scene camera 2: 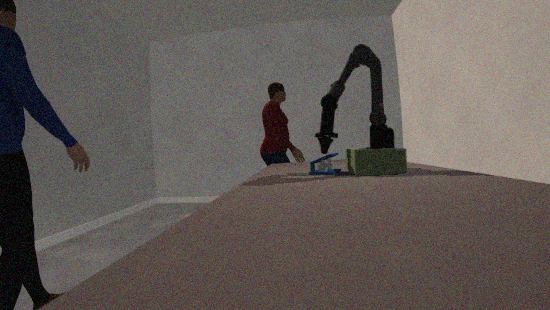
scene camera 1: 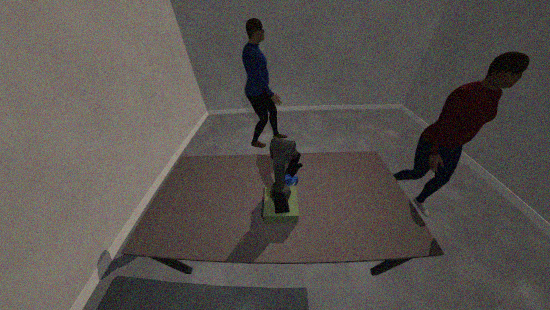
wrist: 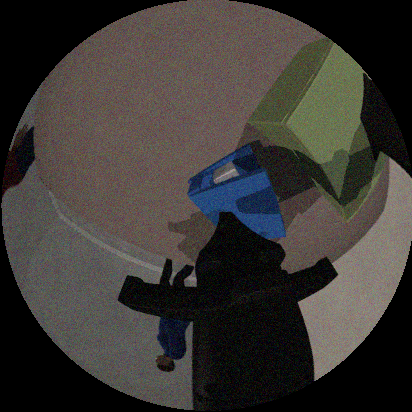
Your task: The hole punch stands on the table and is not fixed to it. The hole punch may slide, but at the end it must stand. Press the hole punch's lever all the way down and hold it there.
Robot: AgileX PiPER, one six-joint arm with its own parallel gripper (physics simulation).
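The blue hole punch [scene camera 1: 291, 180] [scene camera 2: 322, 173] stands upright on the table in front of the green block. Its lever [scene camera 2: 330, 157] [wrist: 225, 196] is raised, slanting up toward the block side in scene camera 2. My gripper [scene camera 2: 325, 151] [wrist: 224, 219] is shut with nothing between the fingers. It points down, and its tips are a small gap above the lever in scene camera 2. In the wrist view the fingers hide part of the lever's near edge. In scene camera 1 the arm partly hides the hole punch.
The green block [scene camera 1: 281, 218] [scene camera 2: 377, 162] [wrist: 325, 120] under the arm's base stands close beside the hole punch on the brown table [scene camera 1: 200, 210] [scene camera 2: 300, 240]. A person in blue [scene camera 1: 256, 70] and a person in red [scene camera 1: 465, 112] [scene camera 2: 275, 122] are beyond the table edges.
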